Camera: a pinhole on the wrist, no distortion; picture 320 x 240 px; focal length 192.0 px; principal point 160.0 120.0 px. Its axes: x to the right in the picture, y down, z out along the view. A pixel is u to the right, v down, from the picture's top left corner.
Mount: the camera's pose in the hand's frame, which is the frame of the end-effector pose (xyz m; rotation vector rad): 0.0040 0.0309 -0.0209 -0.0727 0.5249 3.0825
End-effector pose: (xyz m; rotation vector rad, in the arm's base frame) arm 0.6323 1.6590 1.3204 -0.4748 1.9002 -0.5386
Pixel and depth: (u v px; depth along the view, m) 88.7 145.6 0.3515
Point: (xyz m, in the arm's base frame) 0.8892 1.6280 1.0600
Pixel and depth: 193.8 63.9 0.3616
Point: 0.9009 1.8629 1.1361
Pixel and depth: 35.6 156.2 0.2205
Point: 0.7700 1.6050 1.1110
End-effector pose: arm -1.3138 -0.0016 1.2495 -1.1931 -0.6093 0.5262
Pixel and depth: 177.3 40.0 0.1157
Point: -1.3770 0.0737 1.1559
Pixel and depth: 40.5 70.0 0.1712
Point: -1.3349 0.1947 1.1747
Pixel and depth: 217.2 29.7 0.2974
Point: -1.5403 0.1541 1.0360
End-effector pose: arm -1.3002 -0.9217 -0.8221 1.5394 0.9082 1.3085
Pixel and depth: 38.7 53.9 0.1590
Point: -1.1714 -0.8942 -0.6675
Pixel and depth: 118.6 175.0 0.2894
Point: -1.0140 -0.9368 -0.7715
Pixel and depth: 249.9 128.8 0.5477
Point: -0.8671 -1.3239 -0.7546
